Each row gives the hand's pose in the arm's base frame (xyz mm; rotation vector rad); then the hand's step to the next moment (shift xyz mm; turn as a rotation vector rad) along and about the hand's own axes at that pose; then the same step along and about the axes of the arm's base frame.
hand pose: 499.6 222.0 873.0 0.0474 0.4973 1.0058
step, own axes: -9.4 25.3 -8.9 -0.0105 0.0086 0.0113
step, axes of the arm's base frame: -28.0 4.4 2.3 -0.0067 -0.0018 0.0163
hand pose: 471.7 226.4 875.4 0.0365 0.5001 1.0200
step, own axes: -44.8 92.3 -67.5 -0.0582 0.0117 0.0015
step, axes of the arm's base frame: -121.3 -1.1 -19.0 -0.0333 -0.0413 0.0266
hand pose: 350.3 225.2 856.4 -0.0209 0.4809 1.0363
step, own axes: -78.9 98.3 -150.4 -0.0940 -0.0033 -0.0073
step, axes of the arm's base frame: -170.4 -49.8 -83.5 -0.0390 -0.0806 0.0297
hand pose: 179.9 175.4 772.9 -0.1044 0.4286 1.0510
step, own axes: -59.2 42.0 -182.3 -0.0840 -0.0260 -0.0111
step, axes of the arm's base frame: -114.4 -79.4 -138.3 -0.0164 -0.0849 0.0196
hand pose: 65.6 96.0 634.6 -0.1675 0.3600 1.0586
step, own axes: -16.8 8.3 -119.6 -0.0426 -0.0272 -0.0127
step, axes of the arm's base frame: -39.6 -46.2 -104.7 0.0024 -0.0520 0.0029
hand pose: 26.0 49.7 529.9 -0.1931 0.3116 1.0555
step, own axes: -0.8 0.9 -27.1 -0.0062 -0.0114 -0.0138
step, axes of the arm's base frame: -5.5 -8.4 -25.2 0.0050 -0.0148 -0.0108
